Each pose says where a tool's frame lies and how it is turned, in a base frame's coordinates. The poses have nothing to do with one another.
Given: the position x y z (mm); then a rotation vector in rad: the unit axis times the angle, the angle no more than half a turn.
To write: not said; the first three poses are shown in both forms.
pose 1, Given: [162.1 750.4 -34.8 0.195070 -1.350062 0.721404]
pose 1, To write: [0.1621 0.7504 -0.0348 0.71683 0.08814 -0.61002 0.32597]
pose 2, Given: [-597.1 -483.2 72.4 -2.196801 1.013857 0.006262]
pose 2, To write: [-0.5971 -0.4832 0.0724 0.35326 -0.84942 0.39202 0.00242]
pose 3, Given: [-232.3 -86.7 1.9 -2.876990 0.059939 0.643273]
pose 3, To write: [-0.2323 -0.0867 0.0019 0.09633 -0.97116 0.02023 0.21714]
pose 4, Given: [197.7 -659.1 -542.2 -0.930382 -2.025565 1.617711]
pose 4, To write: [0.1977 -0.6591 -0.5422 0.19250 -0.33149 -0.72170 0.57638]
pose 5, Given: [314.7 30.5 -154.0 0.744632 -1.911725 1.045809]
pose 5, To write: [0.3147 0.0305 -0.1540 0.40721 0.29534 -0.75823 0.41479]
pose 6, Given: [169.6 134.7 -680.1 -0.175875 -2.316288 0.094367]
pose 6, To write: [0.1696 0.1347 -0.6801 0.39711 -0.06943 -0.91438 0.03725]
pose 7, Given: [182.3 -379.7 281.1 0.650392 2.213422 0.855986]
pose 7, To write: [0.1823 -0.3797 0.2811 0.33392 0.24914 0.84789 0.32790]
